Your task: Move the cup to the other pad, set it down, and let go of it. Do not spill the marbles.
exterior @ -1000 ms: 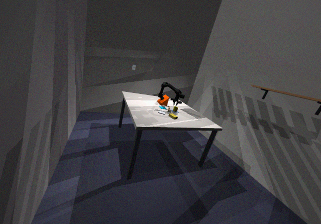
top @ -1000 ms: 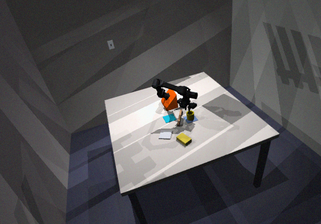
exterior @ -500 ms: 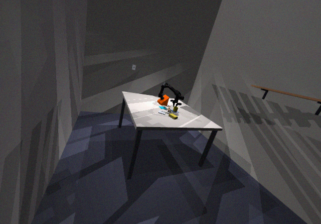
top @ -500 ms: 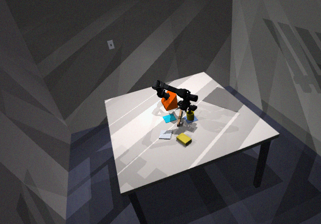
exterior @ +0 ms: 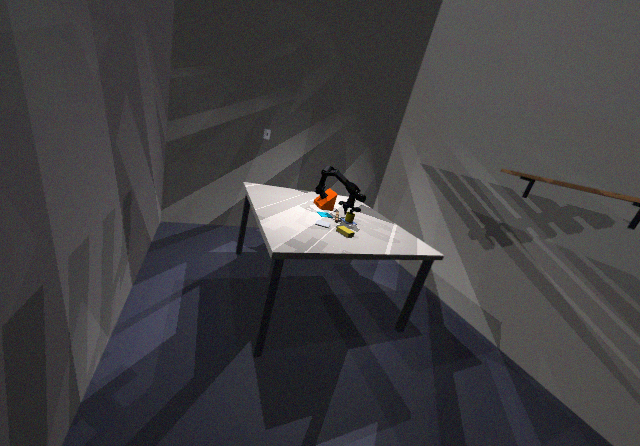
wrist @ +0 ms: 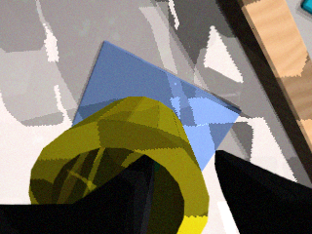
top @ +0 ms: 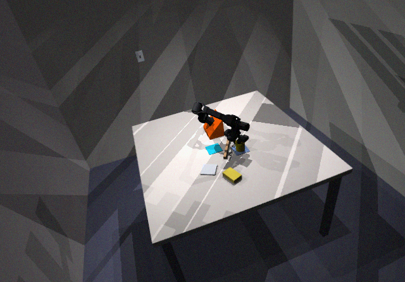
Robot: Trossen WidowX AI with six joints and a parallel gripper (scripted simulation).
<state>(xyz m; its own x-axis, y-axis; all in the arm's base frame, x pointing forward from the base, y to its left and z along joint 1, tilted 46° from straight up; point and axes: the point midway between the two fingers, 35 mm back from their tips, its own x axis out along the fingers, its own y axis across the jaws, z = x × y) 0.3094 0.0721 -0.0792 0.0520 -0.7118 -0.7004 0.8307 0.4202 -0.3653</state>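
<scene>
My gripper tip is now 2 cm to the right of the yellow cup and 2 cm short of it. The rest, counted from my gripper tip: wooden stick 7 cm to the right, 3 cm below, 2 cm behind; then cyan block 16 cm to the right, 7 cm behind, 5 cm below; then blue pad 5 cm below, 2 cm to the left, 2 cm ahead.
</scene>
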